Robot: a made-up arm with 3 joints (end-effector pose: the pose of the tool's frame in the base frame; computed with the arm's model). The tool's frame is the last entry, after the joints. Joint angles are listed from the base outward.
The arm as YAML. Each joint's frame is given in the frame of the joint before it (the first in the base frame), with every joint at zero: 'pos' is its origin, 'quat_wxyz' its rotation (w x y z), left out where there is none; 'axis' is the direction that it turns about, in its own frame. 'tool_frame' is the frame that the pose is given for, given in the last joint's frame.
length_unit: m
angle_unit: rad
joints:
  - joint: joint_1
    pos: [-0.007, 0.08, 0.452]
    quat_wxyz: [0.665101, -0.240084, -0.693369, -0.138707]
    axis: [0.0, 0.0, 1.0]
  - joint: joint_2
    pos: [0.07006, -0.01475, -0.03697]
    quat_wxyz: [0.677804, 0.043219, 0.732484, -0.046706]
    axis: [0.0, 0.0, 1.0]
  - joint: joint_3
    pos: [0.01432, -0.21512, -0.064]
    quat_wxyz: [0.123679, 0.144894, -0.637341, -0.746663]
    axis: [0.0, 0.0, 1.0]
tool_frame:
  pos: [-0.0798, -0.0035, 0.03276]
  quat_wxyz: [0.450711, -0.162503, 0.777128, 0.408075]
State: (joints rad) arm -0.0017 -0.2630 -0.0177
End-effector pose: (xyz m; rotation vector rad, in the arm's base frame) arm -0.0433 -0.1031 0.4691 0.6413 -0.6038 -1.3371
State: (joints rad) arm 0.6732 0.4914 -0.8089
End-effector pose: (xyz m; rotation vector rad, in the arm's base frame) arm 0.0921 -0.0565 0.5943 0.5736 -0.7635 -0.3931
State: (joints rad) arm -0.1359 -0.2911 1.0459
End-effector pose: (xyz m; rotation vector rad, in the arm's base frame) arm -0.0721 -0.0683 0.3766 0.4502 0.5396 -1.4220
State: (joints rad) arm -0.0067 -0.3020 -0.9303
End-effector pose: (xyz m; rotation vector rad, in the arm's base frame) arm -0.0834 -0.0944 0.5296 0.8220 -1.5632 -1.0347
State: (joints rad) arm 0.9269 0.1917 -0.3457
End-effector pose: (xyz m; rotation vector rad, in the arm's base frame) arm 0.0662 -0.0388 0.6018 -0.0596 -0.5944 -0.6973
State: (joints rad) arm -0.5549 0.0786 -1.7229
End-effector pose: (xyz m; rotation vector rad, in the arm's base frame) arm -0.0795 -0.1359 0.4229 1.7502 -2.2793 -0.7274
